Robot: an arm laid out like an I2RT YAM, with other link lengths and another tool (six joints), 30 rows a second.
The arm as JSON. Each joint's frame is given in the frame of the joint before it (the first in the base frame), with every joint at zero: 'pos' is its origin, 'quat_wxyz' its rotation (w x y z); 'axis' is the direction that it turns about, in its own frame. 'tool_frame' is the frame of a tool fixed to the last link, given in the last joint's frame.
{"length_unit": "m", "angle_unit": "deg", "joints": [
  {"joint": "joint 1", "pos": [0.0, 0.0, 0.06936], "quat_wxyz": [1.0, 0.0, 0.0, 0.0], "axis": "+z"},
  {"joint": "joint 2", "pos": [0.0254, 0.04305, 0.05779], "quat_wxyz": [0.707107, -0.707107, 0.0, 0.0], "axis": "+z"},
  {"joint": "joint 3", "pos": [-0.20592, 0.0, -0.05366], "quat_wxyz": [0.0, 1.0, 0.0, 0.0], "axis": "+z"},
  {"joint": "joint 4", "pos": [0.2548, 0.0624, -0.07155], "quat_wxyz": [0.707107, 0.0, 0.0, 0.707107], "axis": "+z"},
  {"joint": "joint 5", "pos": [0.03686, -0.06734, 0.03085], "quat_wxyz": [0.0, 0.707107, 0.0, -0.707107], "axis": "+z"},
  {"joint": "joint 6", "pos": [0.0, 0.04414, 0.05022], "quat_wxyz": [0.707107, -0.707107, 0.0, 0.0], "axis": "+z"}
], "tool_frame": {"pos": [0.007, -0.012, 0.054], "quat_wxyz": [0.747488, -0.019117, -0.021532, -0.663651]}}
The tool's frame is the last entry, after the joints.
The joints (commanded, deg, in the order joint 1, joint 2, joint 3, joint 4, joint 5, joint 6), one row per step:
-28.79 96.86 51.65 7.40 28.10 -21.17
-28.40 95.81 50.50 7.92 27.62 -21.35
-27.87 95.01 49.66 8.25 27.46 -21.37
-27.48 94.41 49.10 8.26 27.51 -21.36
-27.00 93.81 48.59 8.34 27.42 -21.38
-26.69 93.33 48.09 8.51 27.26 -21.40
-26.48 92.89 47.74 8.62 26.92 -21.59
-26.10 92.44 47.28 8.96 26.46 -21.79
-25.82 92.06 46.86 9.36 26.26 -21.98
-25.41 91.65 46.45 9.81 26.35 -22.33
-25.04 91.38 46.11 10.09 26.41 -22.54
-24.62 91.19 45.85 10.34 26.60 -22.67
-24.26 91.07 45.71 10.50 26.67 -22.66
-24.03 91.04 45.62 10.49 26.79 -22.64
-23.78 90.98 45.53 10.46 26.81 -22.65
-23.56 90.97 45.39 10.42 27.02 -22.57
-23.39 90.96 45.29 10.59 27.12 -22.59
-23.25 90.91 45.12 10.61 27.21 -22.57
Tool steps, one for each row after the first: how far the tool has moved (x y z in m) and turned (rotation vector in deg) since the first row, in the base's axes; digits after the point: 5 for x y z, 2 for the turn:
-0.00087 0.00420 0.00059 -0.01 -0.37 0.87
-0.00102 0.00849 0.00117 -0.07 -0.66 1.54
-0.00155 0.01156 0.00162 -0.12 -0.70 1.88
-0.00133 0.01510 0.00241 -0.16 -0.86 2.44
-0.00148 0.01769 0.00265 -0.15 -1.02 2.89
-0.00132 0.01966 0.00332 -0.14 -1.16 3.48
-0.00052 0.02274 0.00379 -0.13 -1.43 4.33
-0.00015 0.02486 0.00431 -0.27 -1.66 4.87
0.00036 0.02729 0.00528 -0.67 -1.78 5.40
0.00067 0.02960 0.00547 -0.88 -1.80 5.83
0.00117 0.03197 0.00565 -1.12 -1.81 6.17
0.00192 0.03403 0.00589 -1.21 -1.93 6.47
0.00208 0.03537 0.00557 -1.23 -1.85 6.59
0.00237 0.03694 0.00534 -1.21 -1.79 6.83
0.00212 0.03824 0.00459 -1.20 -1.64 6.84
0.00238 0.03913 0.00445 -1.30 -1.67 6.94
0.00204 0.04010 0.00383 -1.29 -1.58 6.99

